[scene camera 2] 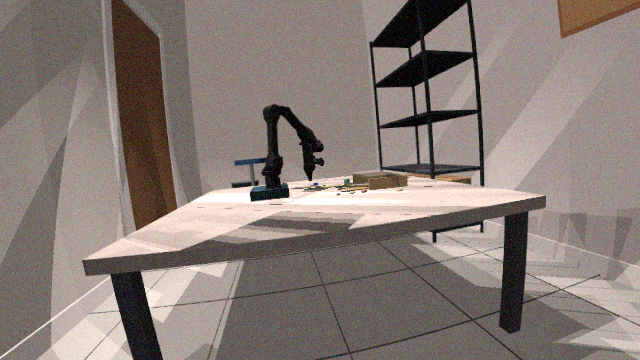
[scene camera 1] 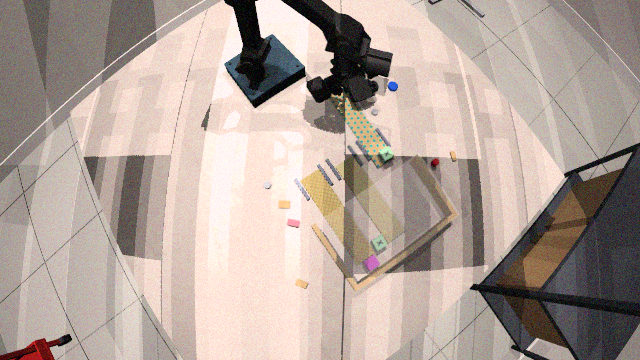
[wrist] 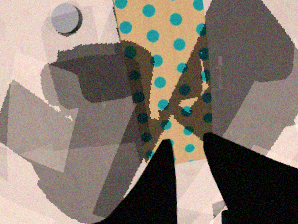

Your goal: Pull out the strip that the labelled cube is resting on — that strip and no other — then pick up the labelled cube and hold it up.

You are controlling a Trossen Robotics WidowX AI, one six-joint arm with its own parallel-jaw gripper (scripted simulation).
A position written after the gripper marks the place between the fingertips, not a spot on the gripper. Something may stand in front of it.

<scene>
In view: the gripper [scene camera 1: 342, 93], a dotted strip [scene camera 1: 372, 143], a grey disc [wrist: 68, 24] and a wooden frame [scene camera 2: 378, 179].
The dotted strip also shows in the wrist view [wrist: 166, 56]. The gripper is seen too in the wrist view [wrist: 186, 143].
</scene>
